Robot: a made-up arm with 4 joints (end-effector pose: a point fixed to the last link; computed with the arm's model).
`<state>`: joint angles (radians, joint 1 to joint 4).
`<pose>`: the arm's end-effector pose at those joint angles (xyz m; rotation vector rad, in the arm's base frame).
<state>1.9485 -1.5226 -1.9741 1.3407</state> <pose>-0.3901 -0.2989 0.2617 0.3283 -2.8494 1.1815</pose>
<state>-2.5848 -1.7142 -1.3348 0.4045</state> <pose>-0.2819 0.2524 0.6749 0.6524 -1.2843 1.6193</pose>
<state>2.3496 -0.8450 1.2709 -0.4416</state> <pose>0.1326 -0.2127 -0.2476 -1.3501 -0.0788 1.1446</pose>
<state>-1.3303 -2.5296 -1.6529 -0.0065</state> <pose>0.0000 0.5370 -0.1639 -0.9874 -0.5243 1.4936</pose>
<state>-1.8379 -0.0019 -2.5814 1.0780</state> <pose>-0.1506 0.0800 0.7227 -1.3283 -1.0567 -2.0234</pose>
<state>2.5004 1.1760 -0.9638 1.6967</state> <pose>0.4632 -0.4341 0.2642 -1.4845 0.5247 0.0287</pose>
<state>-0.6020 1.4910 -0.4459 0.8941</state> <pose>0.5001 0.1677 -0.2841 1.0029 0.3459 -0.5298</pose>
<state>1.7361 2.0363 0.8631 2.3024</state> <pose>0.3188 -0.2789 0.3589 -2.3948 0.6426 -0.2682</pose>
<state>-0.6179 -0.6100 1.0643 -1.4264</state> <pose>0.2911 0.2507 0.2390 1.4977 -0.3440 -0.9347</pose>
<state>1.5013 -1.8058 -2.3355 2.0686</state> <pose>-0.3084 -0.1411 0.1637 -0.5706 -2.8426 1.0987</pose>
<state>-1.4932 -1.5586 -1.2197 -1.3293</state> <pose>0.0569 0.5115 0.2294 0.2736 -0.0211 0.2374</pose>
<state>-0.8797 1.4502 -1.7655 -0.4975</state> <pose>0.1896 0.6085 -0.0157 1.3409 2.3974 -0.5191</pose>
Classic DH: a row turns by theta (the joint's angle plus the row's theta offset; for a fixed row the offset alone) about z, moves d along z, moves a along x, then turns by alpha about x. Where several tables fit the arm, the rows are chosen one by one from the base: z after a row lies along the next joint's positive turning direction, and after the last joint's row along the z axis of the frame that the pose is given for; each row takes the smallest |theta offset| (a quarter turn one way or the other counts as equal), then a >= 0, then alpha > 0; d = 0 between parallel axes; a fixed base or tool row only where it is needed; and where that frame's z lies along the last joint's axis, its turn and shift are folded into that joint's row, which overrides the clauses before.
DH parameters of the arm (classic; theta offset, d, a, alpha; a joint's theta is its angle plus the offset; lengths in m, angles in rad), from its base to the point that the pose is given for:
base (fixed): -1.5708 0.139 0 1.5708
joint 1: 0 -0.062 -0.106 1.5708
joint 2: -1.5708 0.214 0.051 -1.5708
joint 3: 0 -0.215 0.164 -1.5708
joint 4: 0.1957 0 0.2314 0
tool (fixed): -0.1957 -0.125 0 0

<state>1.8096 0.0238 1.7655 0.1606</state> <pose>0.1690 0.0842 -0.2924 -1.4141 -1.1507 1.6476</pose>
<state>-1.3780 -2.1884 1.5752 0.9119</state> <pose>-0.3833 -0.0521 0.1534 -0.9091 2.4082 -0.4954</pose>
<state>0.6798 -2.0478 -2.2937 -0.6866</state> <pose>0.0993 -0.4092 -0.0540 -2.9715 0.8150 0.5723</pose>
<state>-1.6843 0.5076 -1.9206 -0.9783</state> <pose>-0.0691 0.4493 0.4300 0.4699 2.0515 0.8413</pose>
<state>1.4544 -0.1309 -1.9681 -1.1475</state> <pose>-0.1196 -0.4250 -0.0203 -2.1340 0.9863 -1.9890</pose>
